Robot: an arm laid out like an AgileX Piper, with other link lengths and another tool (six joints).
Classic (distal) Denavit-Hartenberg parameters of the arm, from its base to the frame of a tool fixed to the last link. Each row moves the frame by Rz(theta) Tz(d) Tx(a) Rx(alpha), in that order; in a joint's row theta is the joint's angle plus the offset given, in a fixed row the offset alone. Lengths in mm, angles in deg.
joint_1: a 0, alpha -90, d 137.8, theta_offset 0
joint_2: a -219.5, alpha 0, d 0, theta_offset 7.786
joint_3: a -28.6, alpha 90, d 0, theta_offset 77.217
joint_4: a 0, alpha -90, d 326, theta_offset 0
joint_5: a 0, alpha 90, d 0, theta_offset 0
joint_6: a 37.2, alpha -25.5, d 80.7, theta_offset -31
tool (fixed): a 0, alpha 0, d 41.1, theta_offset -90
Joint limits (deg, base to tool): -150..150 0..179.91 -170..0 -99.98..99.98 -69.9..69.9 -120..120
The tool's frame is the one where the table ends.
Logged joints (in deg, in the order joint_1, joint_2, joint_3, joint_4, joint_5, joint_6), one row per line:
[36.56 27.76 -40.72 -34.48 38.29 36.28]
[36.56 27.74 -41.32 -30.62 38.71 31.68]
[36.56 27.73 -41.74 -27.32 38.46 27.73]
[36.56 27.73 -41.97 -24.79 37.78 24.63]
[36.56 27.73 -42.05 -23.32 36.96 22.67]
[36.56 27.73 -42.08 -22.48 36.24 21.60]
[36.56 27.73 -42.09 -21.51 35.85 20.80]
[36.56 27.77 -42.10 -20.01 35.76 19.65]
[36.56 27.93 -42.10 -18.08 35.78 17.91]
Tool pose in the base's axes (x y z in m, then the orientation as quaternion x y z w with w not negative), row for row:
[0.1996 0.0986 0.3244 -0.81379 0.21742 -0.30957 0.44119]
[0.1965 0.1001 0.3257 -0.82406 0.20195 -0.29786 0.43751]
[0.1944 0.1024 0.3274 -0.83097 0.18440 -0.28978 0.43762]
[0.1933 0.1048 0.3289 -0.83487 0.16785 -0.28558 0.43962]
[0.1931 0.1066 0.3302 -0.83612 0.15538 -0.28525 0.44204]
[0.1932 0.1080 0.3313 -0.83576 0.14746 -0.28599 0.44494]
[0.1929 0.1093 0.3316 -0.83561 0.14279 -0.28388 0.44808]
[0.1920 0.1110 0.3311 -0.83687 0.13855 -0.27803 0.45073]
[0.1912 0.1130 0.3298 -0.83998 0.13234 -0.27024 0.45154]
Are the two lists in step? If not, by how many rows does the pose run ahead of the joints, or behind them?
They are in step.
